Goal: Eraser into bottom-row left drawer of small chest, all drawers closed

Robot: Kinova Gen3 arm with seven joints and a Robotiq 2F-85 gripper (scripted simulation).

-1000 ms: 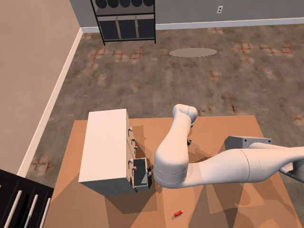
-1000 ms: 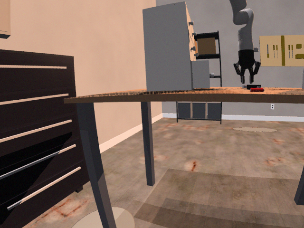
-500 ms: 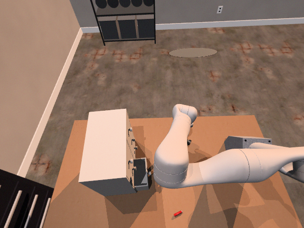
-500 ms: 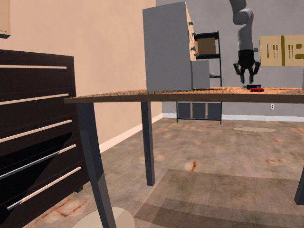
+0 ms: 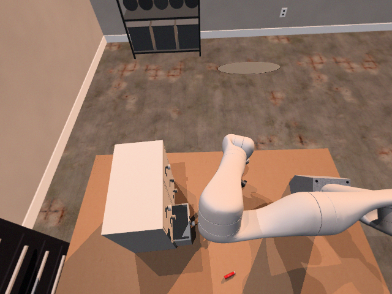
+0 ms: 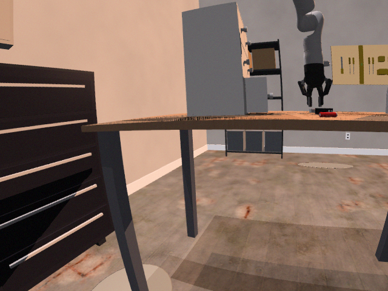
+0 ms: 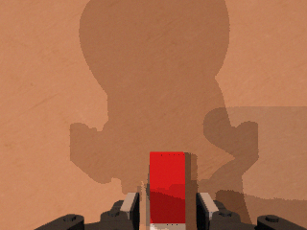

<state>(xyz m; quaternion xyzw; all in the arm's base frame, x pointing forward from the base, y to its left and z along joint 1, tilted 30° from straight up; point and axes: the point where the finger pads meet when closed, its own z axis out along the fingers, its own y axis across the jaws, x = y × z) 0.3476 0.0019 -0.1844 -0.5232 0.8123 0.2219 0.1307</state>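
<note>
Now: the eraser 1 cm to the left of my hand and 3 cm below it. Round my hand: black object 2 cm behind, 19 cm to the left, 3 cm below; then red cylinder 35 cm to the left, 3 cm below.
</note>
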